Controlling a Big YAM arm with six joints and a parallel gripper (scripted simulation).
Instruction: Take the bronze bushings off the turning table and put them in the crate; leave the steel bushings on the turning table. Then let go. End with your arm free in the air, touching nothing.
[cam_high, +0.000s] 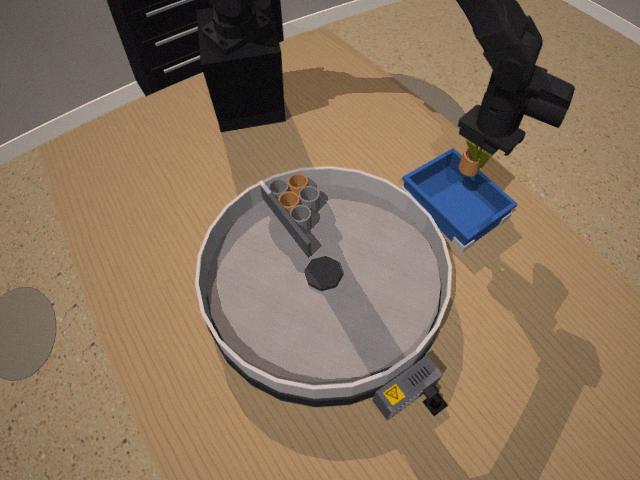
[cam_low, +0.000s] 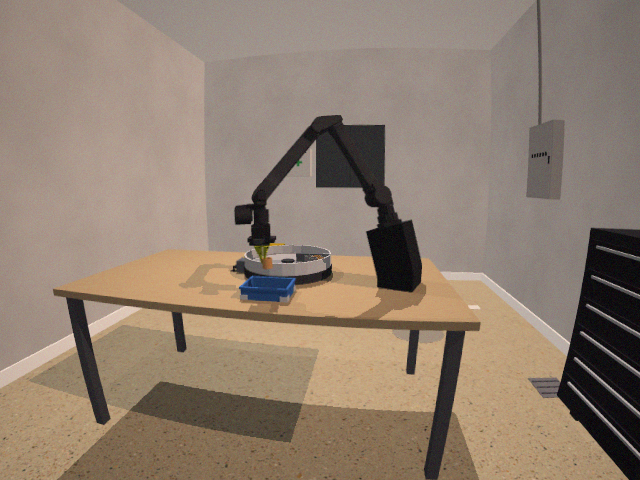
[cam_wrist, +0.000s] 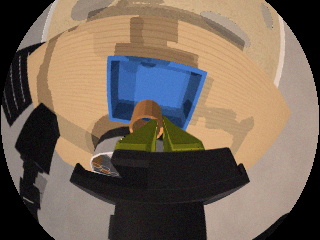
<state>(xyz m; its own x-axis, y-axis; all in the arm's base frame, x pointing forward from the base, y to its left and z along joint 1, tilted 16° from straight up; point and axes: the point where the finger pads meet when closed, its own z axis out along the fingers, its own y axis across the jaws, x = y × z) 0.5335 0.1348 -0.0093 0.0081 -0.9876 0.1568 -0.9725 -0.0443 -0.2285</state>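
Right now the crate is 110 mm below my hand and 20 mm behind it. Round my hand: grey turning table: 330 mm to the right, 90 mm below, 70 mm behind.
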